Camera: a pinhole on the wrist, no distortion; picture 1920 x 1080 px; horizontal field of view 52.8 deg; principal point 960.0 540.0 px. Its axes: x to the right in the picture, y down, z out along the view. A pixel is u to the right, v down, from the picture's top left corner.
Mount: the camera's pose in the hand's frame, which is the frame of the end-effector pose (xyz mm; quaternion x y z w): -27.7 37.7 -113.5 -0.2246 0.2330 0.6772 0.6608
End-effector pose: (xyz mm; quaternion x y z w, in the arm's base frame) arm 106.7 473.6 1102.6 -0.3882 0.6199 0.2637 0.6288
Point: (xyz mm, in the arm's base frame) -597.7 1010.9 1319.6
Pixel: outside the picture
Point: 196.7 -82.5 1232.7
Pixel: behind the camera
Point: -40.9 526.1 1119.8
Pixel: 1646.1 699.1
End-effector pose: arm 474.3 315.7 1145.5 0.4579 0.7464 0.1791 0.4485
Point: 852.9 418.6 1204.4
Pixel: 813.9 478.0
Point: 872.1 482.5 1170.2
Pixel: 817.9 215.1
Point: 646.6 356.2 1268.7
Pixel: 1049.0 793.0
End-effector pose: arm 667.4 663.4 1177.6 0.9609 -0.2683 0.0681 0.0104
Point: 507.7 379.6 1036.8
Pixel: 1354.2 438.0
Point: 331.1 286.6 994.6
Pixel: 1733.1 869.6
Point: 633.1 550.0 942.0
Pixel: 67.4 422.8
